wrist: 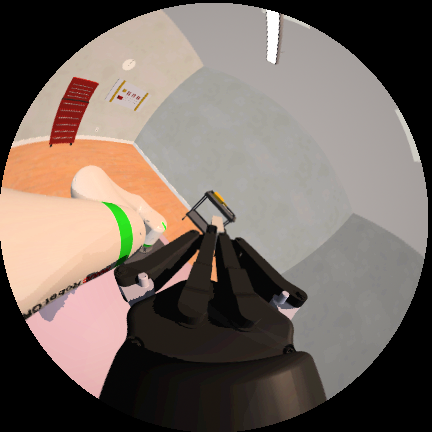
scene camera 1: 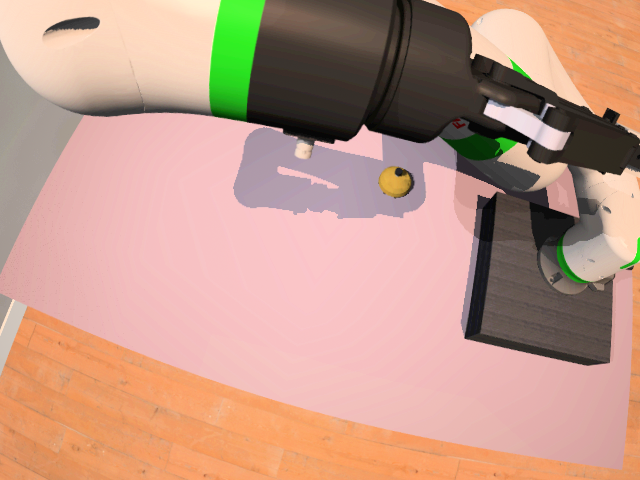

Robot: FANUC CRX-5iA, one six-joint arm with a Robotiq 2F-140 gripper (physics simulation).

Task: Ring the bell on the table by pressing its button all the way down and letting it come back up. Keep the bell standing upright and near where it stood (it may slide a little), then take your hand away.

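Places are measured from the arm's base along level axes (x left, y back, z up), in centimetres.
Where they show: gripper, fingertip midpoint: (wrist: 215, 223); arm's base, link origin: (scene camera 1: 563, 264).
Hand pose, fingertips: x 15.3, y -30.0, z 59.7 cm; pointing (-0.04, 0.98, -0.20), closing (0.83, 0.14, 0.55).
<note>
Each offset is from my fingertips to the top centre of the thing. Level surfaces: height alone.
A round yellow bell @[dz -62.2, dx -34.5, dy -11.7 cm] (scene camera 1: 394, 182) with a small dark button @[dz -62.2, dx -34.5, dy -11.7 cm] (scene camera 1: 398, 171) on top stands upright on the pink table @[dz -68.8 cm] (scene camera 1: 289, 289), inside a patch of shadow. My gripper (wrist: 215, 223) is shut with nothing between its fingers. In the scene view it is held high above the table, pointing to the right, with its fingertips cut off by the right edge. It is apart from the bell, which lies lower and to the left of the fingers in that view. The bell does not show in the wrist view.
A dark block (scene camera 1: 547, 310) carries the robot's base (scene camera 1: 594, 253) at the right of the table. My white and green arm (scene camera 1: 170, 56) (wrist: 60, 235) spans the top of the scene view. In the wrist view, a frame-like cart (wrist: 197, 220) stands on the floor beyond the fingertips.
</note>
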